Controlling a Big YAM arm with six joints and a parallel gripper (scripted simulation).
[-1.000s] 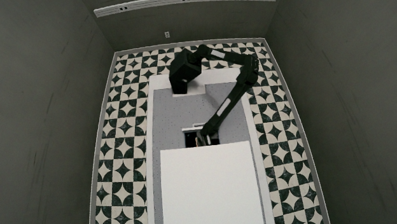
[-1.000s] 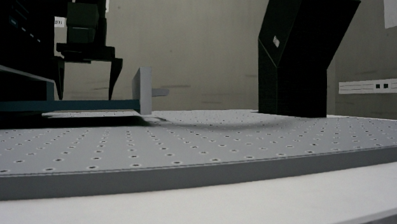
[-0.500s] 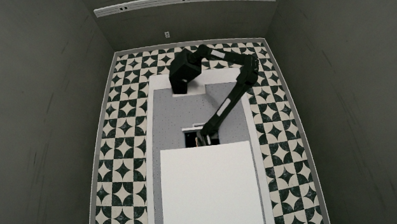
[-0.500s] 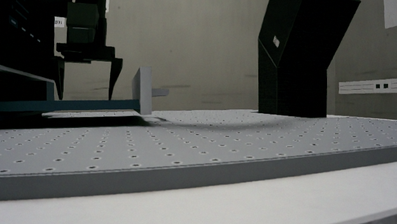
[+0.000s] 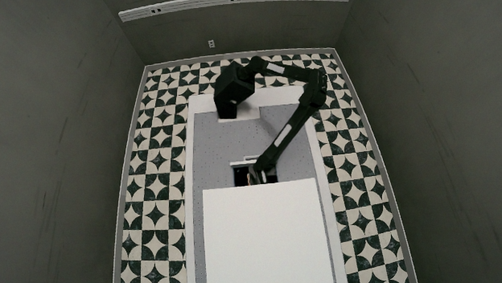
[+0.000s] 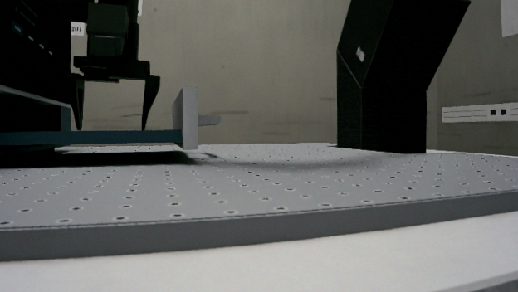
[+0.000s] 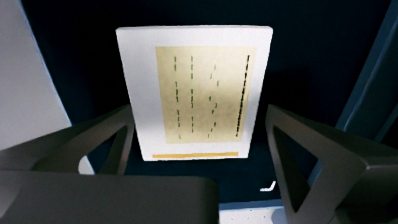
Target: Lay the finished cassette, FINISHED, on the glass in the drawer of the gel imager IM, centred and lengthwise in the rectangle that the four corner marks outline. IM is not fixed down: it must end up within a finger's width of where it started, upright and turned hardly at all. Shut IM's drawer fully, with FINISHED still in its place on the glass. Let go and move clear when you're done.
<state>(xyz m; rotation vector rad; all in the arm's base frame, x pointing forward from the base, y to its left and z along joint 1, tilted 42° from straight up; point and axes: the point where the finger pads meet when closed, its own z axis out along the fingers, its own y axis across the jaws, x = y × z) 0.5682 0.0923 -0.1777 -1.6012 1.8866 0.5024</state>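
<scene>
My gripper is now 1 cm above the cassette FINISHED. From my hand the other things lie so: drawer: 1 cm ahead, 1 cm below.
</scene>
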